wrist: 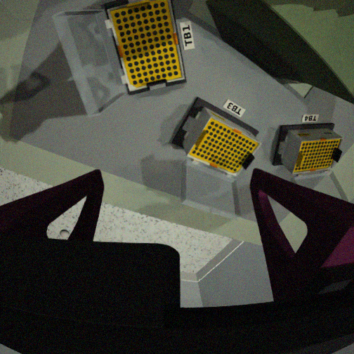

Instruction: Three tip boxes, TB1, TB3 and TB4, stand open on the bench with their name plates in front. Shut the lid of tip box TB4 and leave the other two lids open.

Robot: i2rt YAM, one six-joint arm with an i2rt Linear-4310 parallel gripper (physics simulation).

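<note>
Tip box TB4 stands at the right of the view, with a yellow perforated top and its name plate behind it in the picture. Its clear lid hangs open on the near side, partly hidden by the right finger. Tip box TB3 stands in the middle with its clear lid open toward the gripper. Tip box TB1 stands at the upper left with its clear lid open to the left. My gripper is open and empty, its fingers wide apart and above the bench.
A dark green bin-like object lies at the upper right, beyond TB3 and TB4. The name plates of TB1 and TB3 lie beside their boxes. A speckled light surface and a grey angular shape show below the bench edge, between the fingers.
</note>
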